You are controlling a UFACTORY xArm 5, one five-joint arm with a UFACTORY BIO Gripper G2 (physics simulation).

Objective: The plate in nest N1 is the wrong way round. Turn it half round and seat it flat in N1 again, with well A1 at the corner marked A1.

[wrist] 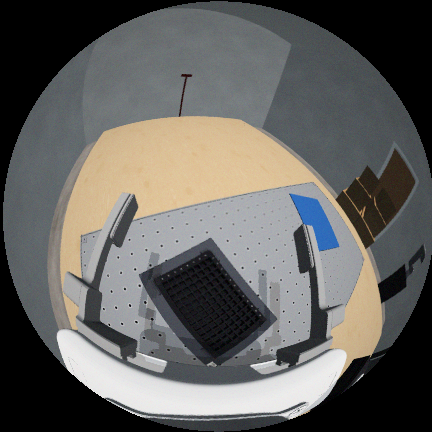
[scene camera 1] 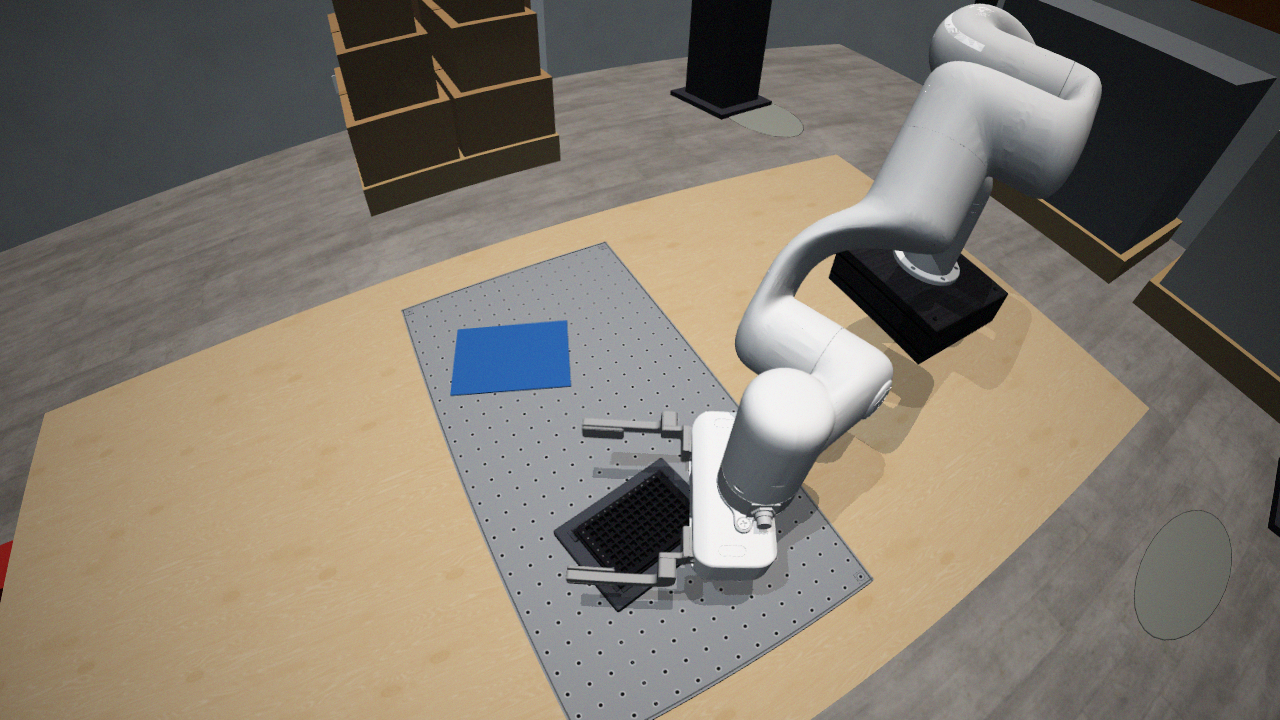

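The black well plate [scene camera 1: 637, 523] [wrist: 212, 300] lies in the dark grey nest N1 [scene camera 1: 619, 600] [wrist: 152, 278], which sits at an angle on the perforated board. Well A1 cannot be made out on the plate. A small pale mark [wrist: 213, 364] shows at the nest's lower corner in the wrist view; its lettering is not readable, and the gripper body hides that corner in the scene view. My gripper [scene camera 1: 597, 501] [wrist: 214, 234] is open and empty, above the board. Its fingers are wide apart and turned at an angle to the plate's sides. The body covers the plate's right end in the scene view.
The grey perforated board [scene camera 1: 501, 465] [wrist: 200, 220] lies on the wooden table [scene camera 1: 268, 447] [wrist: 190, 160]. A flat blue rectangle [scene camera 1: 512, 358] [wrist: 322, 227] lies towards the board's far end. The black arm base [scene camera 1: 921, 313] stands at the table's right. Stacked brown boxes [scene camera 1: 407, 147] stand beyond the table.
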